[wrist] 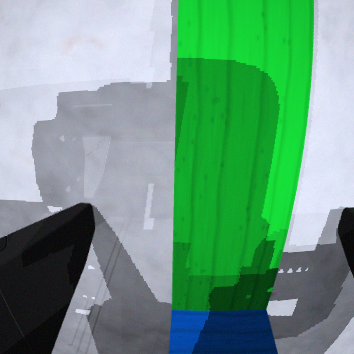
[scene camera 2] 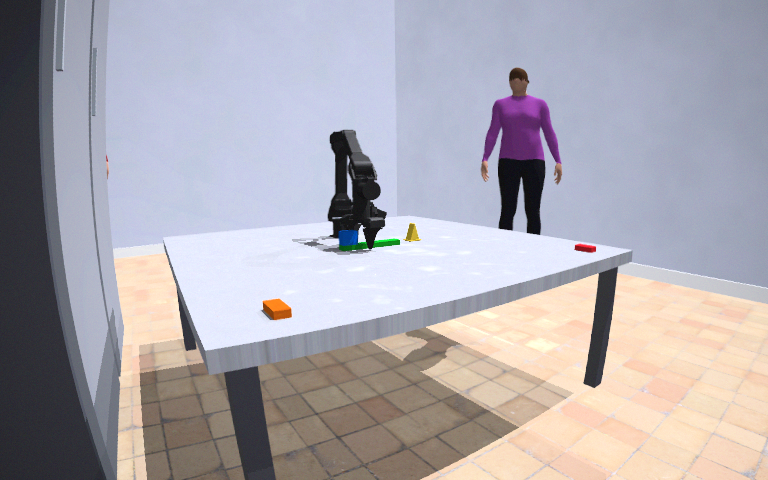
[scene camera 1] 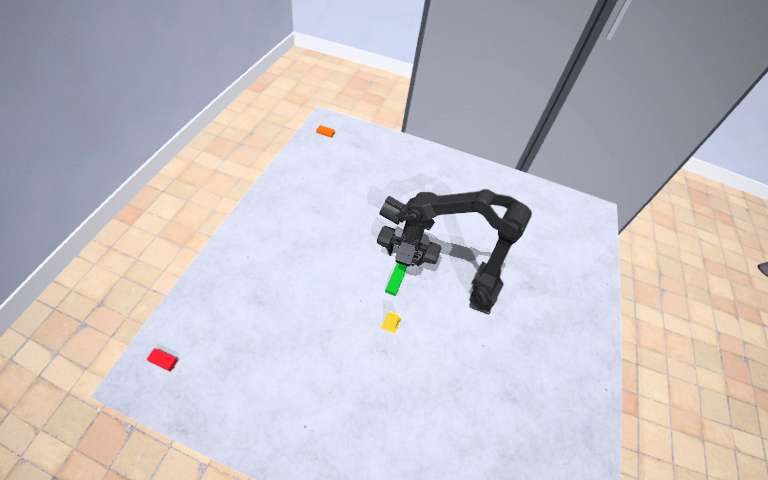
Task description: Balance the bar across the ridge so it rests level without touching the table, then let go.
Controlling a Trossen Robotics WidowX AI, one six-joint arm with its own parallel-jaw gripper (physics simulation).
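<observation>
The bar is a long green strip with a blue block on one end. It lies flat on the table, apart from the ridge. The ridge is a small yellow wedge standing beyond the bar's free end. My gripper is open and low over the bar near the blue block, with one finger on each side of the green strip and nothing held. In scene camera 1 the arm hides the blue block and the fingertips.
A red block lies near one table corner and an orange block near another. A grey cabinet stands beside the table. A person in a purple top stands behind it.
</observation>
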